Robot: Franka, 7 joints.
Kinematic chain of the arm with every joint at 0, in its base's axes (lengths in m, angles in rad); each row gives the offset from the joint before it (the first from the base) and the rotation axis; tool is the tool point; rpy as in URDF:
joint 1: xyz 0 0 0.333 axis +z
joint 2: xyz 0 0 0 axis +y
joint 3: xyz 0 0 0.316 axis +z
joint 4: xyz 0.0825 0 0 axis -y
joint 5: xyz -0.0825 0 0.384 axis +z
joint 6: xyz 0 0 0 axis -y
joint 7: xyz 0.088 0 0 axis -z
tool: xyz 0 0 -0.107 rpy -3.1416 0 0
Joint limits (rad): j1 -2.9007..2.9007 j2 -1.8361..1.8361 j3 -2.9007..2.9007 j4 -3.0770..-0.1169 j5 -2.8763..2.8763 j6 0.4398..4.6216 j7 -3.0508..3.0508
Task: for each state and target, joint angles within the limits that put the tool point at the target. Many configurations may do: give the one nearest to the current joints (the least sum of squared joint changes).
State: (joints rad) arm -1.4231 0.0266 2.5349 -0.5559 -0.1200 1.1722 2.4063
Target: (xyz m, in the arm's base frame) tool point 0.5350 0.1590 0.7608
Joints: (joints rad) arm -2.0516 -0.2708 2.1966 -1.0070 -0.1922 1.3019 2.4063
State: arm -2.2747 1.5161 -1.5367 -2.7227 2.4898 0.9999 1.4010
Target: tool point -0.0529 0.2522 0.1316
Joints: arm -2.5754 1.6364 -1.1700 -3.0350 2.3475 1.1042 1.4010
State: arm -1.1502 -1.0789 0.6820 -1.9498 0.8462 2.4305 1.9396
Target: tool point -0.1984 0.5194 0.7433
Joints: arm -0.5627 -1.8361 0.5774 -1.7171 0.8462 2.4567 1.9396
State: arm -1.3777 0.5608 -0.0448 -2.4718 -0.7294 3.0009 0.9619
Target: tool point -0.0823 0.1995 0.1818
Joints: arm -1.5052 1.6119 -0.3000 -3.0770 -0.6340 2.2217 0.9619
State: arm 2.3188 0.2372 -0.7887 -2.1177 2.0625 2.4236 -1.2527
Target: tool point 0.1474 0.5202 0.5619
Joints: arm 2.1592 -0.2842 -0.7997 -2.1051 2.0622 2.4456 -1.2527
